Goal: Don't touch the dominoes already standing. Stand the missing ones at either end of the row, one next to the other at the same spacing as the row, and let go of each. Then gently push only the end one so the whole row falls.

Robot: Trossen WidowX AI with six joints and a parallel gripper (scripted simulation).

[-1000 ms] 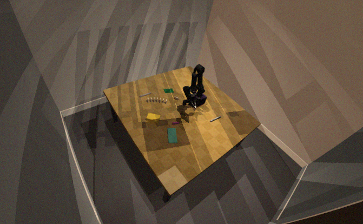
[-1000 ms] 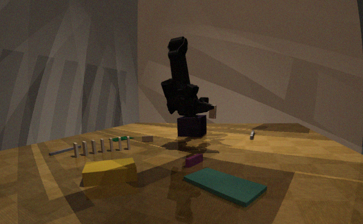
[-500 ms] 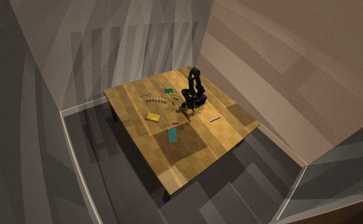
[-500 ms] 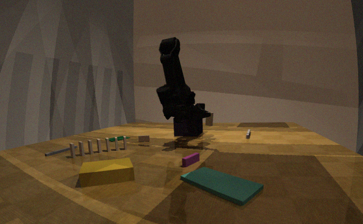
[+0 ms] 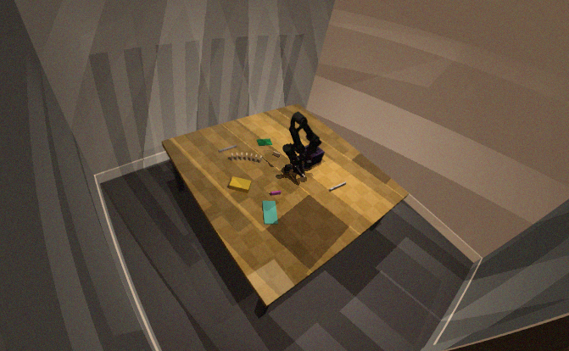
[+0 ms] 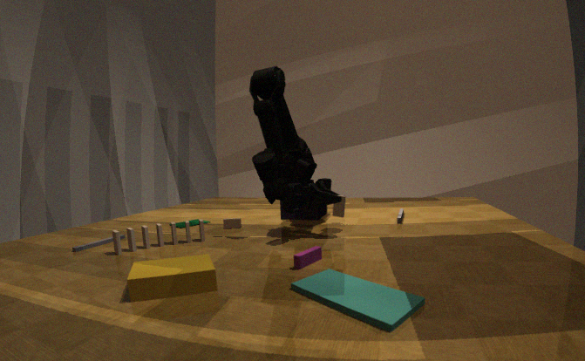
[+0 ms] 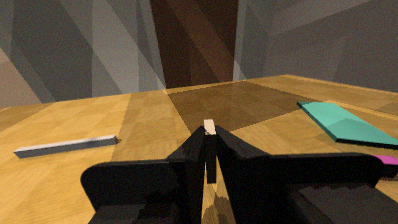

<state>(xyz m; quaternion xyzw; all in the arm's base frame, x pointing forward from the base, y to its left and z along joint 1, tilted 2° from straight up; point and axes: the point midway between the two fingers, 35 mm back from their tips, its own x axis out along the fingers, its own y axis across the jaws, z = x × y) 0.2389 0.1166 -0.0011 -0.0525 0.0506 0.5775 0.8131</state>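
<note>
My gripper tip is 9 cm past the green flat piece, 47 cm to the left of it and 9 cm above it. Round my gripper tip: purple block 18 cm ahead, 5 cm to the right, 8 cm below; flat teal slab 30 cm ahead, 4 cm to the left, 8 cm below; yellow block 32 cm ahead, 22 cm to the right, 7 cm below.
</note>
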